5 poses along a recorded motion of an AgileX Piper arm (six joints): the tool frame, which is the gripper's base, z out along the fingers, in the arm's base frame.
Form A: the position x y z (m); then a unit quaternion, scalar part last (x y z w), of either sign.
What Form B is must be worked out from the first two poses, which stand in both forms.
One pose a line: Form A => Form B
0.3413 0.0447 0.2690 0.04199 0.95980 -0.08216 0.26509 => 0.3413 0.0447 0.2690 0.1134 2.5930 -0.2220
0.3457 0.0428 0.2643 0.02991 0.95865 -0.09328 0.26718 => 0.3457 0.0428 0.2643 0.0807 2.5872 -0.2517
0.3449 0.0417 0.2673 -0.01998 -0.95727 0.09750 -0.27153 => 0.3449 0.0417 0.2673 0.0538 2.5777 -0.2625
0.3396 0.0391 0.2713 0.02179 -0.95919 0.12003 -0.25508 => 0.3396 0.0391 0.2713 -0.0592 2.6047 -0.3259
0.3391 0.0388 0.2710 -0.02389 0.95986 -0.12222 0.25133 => 0.3391 0.0388 0.2710 -0.0650 2.6116 -0.3325
